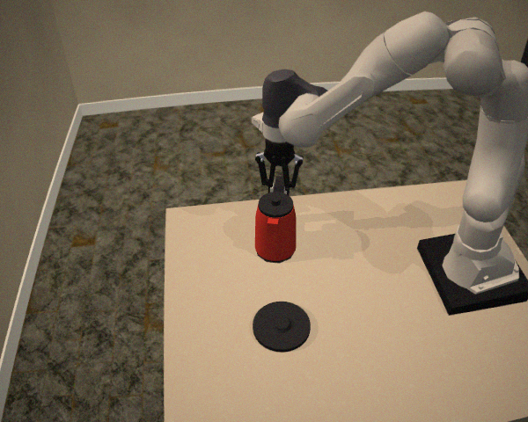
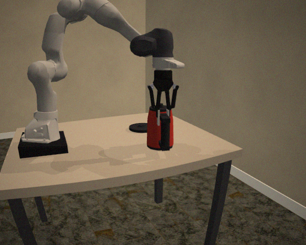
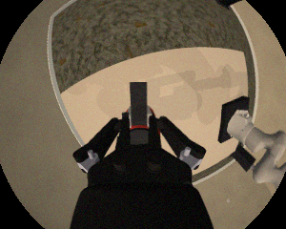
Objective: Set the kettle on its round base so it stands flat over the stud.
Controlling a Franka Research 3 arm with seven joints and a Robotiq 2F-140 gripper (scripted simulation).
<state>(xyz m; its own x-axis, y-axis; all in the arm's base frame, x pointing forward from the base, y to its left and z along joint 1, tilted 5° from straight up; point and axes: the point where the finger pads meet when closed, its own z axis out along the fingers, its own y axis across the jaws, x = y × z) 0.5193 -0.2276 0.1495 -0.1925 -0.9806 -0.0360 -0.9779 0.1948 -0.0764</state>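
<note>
Right now the red kettle is 1 cm ahead of my hand, 3 cm to the left of it and 6 cm below it. Round my hand: round kettle base: 2 cm ahead, 35 cm to the left, 14 cm below.
</note>
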